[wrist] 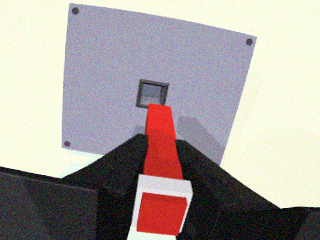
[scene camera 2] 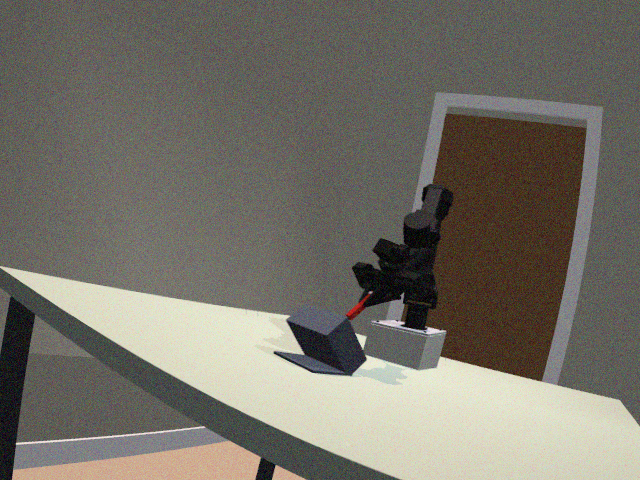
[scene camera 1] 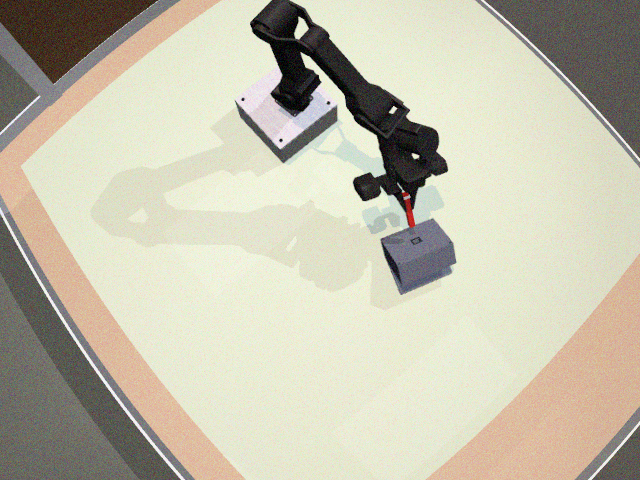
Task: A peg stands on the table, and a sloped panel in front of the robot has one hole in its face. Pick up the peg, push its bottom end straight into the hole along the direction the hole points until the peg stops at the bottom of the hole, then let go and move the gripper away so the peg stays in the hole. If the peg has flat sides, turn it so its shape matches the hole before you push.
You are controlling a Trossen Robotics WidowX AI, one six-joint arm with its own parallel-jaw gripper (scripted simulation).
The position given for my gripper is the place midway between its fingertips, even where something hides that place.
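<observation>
Red square peg [wrist: 162, 197], carried by my gripper [scene camera 2: 362, 304].
</observation>
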